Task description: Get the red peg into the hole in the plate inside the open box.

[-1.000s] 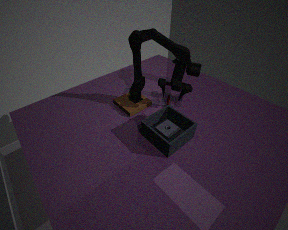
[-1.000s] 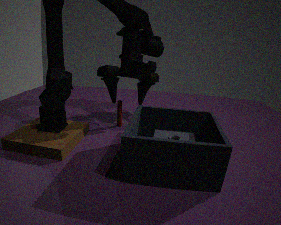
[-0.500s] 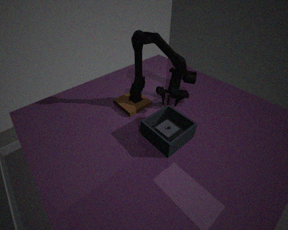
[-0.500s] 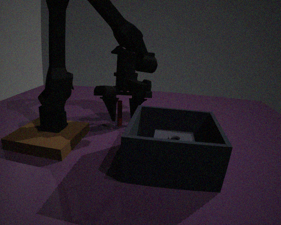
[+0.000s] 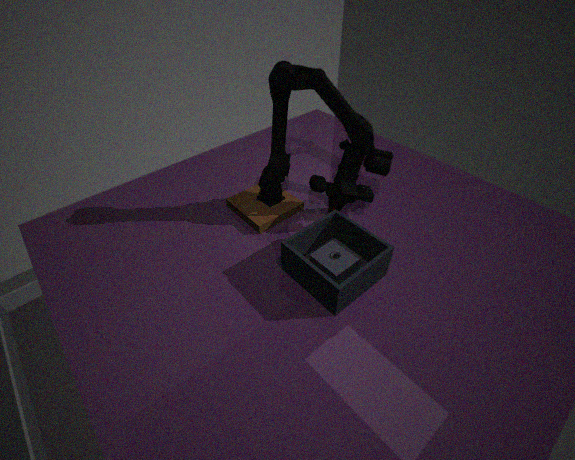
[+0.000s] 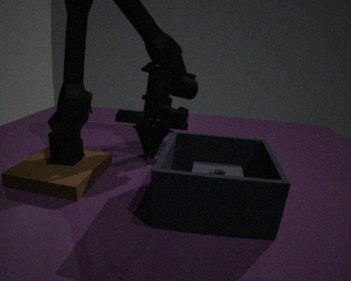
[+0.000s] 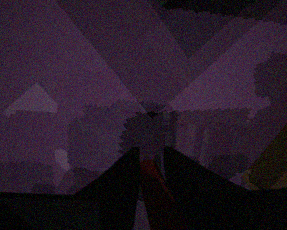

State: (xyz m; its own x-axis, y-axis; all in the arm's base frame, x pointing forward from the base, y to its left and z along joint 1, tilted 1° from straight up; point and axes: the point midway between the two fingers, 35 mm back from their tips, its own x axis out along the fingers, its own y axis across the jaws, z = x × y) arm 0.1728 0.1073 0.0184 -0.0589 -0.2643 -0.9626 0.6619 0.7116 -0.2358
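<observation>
The red peg lies 10 mm to the left of my gripper tip and 30 mm above it. The rest, counted from my gripper tip: light plate (150 mm ahead, 170 mm to the right, 40 mm above); then grey box (150 mm ahead, 170 mm to the right, 20 mm above).
</observation>
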